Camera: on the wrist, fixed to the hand. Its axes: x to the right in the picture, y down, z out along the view.
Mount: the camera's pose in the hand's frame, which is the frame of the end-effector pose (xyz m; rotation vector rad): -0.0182 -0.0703 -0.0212 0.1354 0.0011 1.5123
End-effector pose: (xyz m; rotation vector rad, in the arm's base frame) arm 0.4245 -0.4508 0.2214 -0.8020 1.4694 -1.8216
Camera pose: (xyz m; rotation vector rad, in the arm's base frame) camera 0.4107 -0.4130 0.2855 0.4025 1.2636 -0.6919
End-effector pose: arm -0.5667 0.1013 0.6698 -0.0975 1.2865 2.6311
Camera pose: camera -0.5344 0.1237 0.6052 -0.6705 -0.9396 -1.6520
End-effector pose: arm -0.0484 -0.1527 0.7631 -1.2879 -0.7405 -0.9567
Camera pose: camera -0.1207 -0.1716 0.7749 -1.2775 0.2719 0.3260
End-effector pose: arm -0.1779 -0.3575 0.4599 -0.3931 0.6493 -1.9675
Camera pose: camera -0.2309 -0.3096 0.4847 0.1984 0.5249 -0.5470
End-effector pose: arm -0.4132 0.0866 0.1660 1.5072 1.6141 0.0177
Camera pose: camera -0.4840 0.0654 0.1499 2.4549 0.1507 0.7328
